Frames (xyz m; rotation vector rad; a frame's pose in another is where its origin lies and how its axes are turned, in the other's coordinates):
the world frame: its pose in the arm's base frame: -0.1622 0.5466 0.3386 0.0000 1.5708 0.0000
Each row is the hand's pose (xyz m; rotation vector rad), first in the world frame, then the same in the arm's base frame.
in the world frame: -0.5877 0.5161 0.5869 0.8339 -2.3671 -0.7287
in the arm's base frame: 0.4247 1.0627 0.9263 0.0589 -0.9292 -0.8745
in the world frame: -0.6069 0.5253 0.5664 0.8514 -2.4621 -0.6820
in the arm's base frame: 0.4042 1.0719 0.9455 0.0934 -1.0192 -0.8459
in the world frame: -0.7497 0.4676 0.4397 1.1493 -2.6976 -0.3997
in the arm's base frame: 0.2775 1.0142 1.0883 0.3964 -1.2834 -0.8191
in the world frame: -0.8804 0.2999 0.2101 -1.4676 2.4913 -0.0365
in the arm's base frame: 0.0479 0.8465 1.2190 0.8763 -1.6631 -0.8338
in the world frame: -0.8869 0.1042 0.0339 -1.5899 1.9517 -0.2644
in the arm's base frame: -0.1283 0.6508 1.2255 1.3066 -1.9371 -0.9340
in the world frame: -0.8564 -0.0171 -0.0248 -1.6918 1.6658 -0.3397
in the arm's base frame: -0.1870 0.5295 1.1950 1.5592 -1.9959 -1.0378
